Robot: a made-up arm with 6 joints.
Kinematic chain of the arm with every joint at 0, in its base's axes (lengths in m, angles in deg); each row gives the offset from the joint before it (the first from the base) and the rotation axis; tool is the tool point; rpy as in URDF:
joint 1: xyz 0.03 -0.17 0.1 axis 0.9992 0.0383 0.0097
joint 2: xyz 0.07 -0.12 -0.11 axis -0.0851 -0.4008 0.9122
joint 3: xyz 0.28 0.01 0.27 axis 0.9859 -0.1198 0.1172
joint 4: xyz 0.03 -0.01 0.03 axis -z
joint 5: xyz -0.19 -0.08 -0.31 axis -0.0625 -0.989 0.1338
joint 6: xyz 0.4 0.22 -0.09 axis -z
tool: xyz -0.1 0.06 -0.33 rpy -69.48 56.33 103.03
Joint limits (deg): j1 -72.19..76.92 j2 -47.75..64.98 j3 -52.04..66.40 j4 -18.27..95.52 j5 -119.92..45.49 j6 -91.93..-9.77
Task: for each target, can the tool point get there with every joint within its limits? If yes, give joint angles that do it. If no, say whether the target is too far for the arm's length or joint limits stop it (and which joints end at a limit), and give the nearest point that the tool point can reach.
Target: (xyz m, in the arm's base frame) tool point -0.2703 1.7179 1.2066
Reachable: no: too far | nearest point -0.0703 0.6200 0.5627 | short by 1.288 m
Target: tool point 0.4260 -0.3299 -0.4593
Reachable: yes | joints -17.70 43.94 -12.51 44.22 -38.64 -85.00
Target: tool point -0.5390 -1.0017 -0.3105
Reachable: no: joint limits stop it (at a limit: joint 2, joint 3, joint 4, joint 6) | nearest point -0.3119 -0.7718 -0.1977 | short by 0.342 m
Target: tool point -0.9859 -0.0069 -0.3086
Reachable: no: joint limits stop it (at a limit: joint 1, joint 2, joint 3, joint 6) | nearest point -0.6993 0.0051 -0.2273 | short by 0.298 m
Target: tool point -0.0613 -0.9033 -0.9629
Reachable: no: joint limits stop it (at a limit: joint 2, joint 3, joint 4, joint 6) | nearest point -0.0052 -0.6923 -0.6584 | short by 0.375 m
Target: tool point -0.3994 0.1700 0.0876
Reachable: yes | joints 53.44 40.12 57.05 -0.21 -88.72 -65.54
